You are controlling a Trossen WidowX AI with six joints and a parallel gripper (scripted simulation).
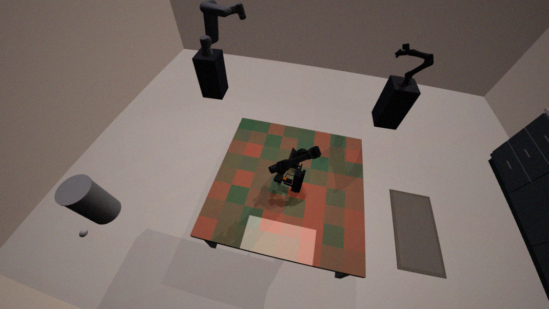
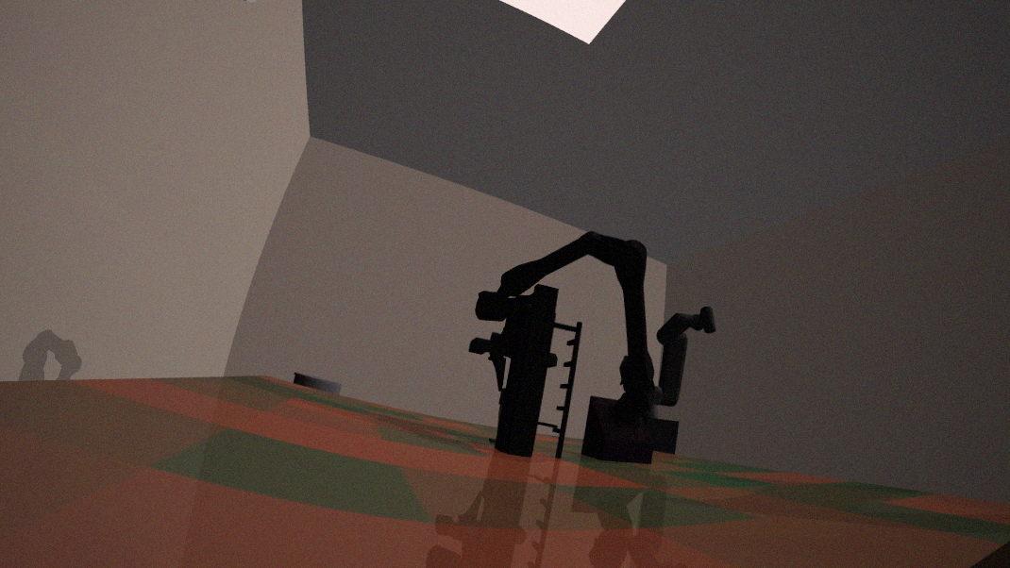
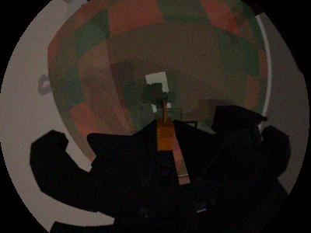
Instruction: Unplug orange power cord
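The orange plug is 10 mm ahead of my gripper tip and 40 mm to the left of it. From my gripper tip the other things lie so: black power strip (30 mm ahead, 140 mm to the left, 20 mm above).
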